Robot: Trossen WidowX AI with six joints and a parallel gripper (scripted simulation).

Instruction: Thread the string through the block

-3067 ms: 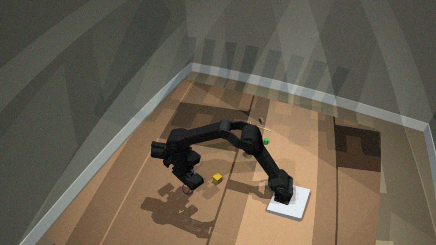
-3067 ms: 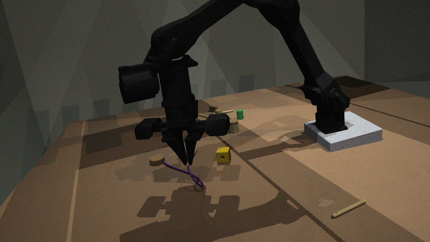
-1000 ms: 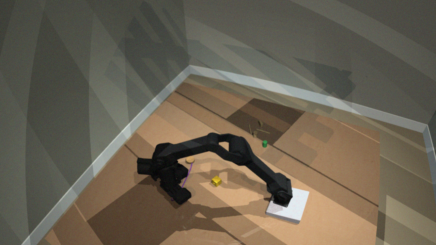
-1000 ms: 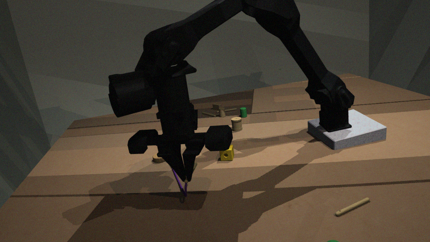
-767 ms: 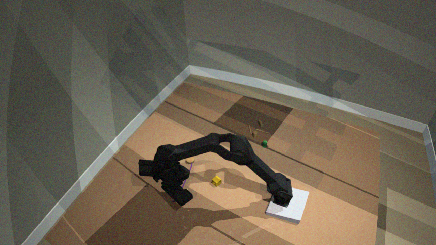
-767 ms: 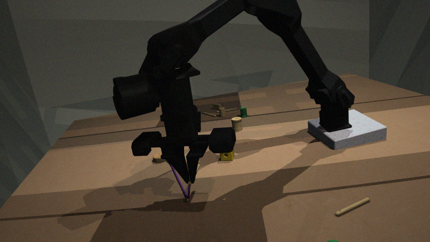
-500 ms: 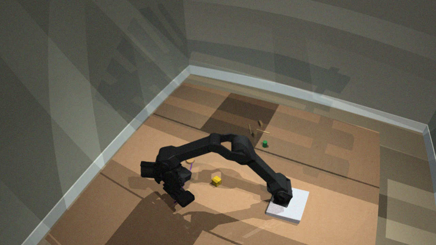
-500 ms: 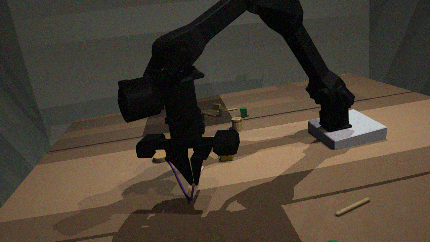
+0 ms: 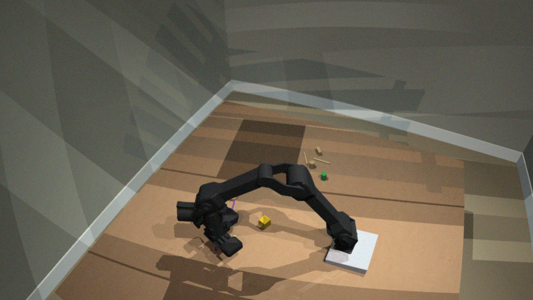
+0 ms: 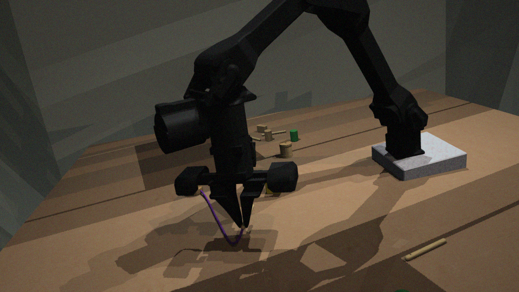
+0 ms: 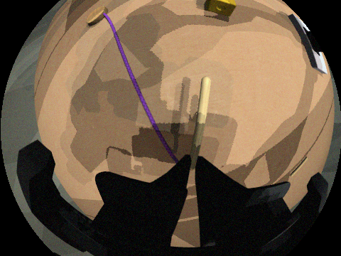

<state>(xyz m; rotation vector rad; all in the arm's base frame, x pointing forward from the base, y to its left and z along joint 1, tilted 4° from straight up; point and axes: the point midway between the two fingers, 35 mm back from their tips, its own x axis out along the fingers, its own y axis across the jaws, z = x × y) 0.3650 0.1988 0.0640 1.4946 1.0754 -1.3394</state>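
Right now the yellow block is 18 cm to the right of my gripper tip, 7 cm behind it and 1 cm below it. The rest, counted from my gripper tip: round wooden button 23 cm to the right, 10 cm ahead, 2 cm below; loose stick 24 cm behind, 11 cm to the left, 3 cm below; short wooden cylinder 36 cm to the right, 13 cm behind, 1 cm below.
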